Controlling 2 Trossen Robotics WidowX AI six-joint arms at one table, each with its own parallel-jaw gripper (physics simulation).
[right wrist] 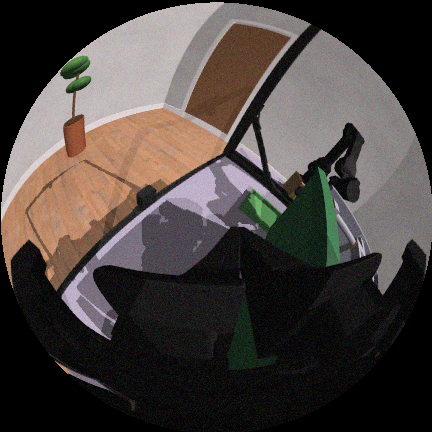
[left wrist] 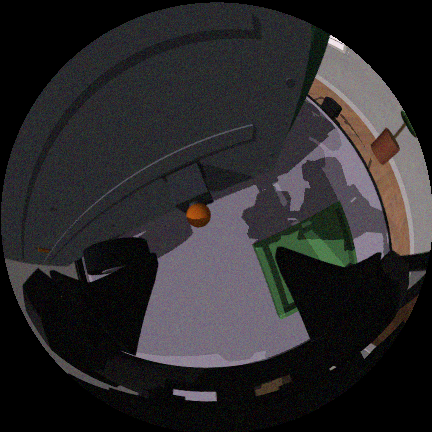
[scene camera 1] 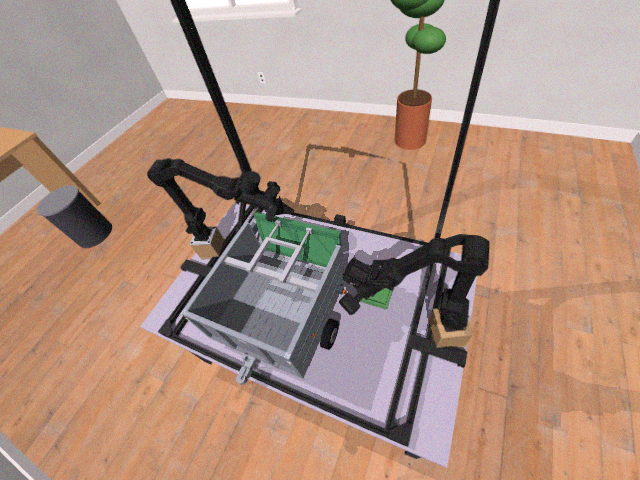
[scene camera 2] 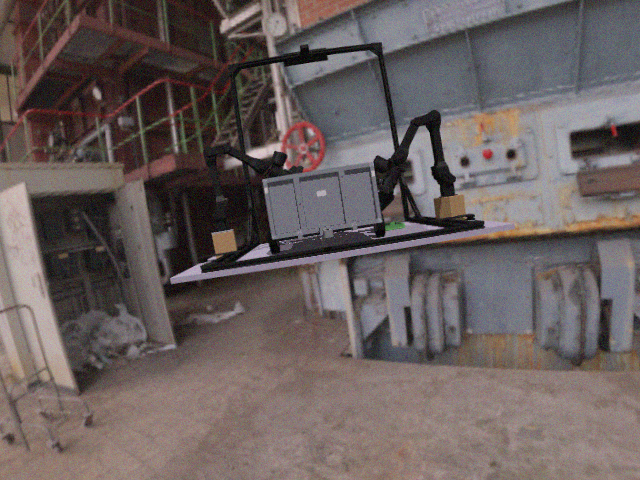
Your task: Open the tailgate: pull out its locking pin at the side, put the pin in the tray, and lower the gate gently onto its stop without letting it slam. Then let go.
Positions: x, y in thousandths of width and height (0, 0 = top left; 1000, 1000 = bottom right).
Labels:
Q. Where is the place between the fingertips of my right gripper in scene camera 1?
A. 459, 441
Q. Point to a green tailgate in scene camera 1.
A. At 499, 514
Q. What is my left gripper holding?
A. Nothing.

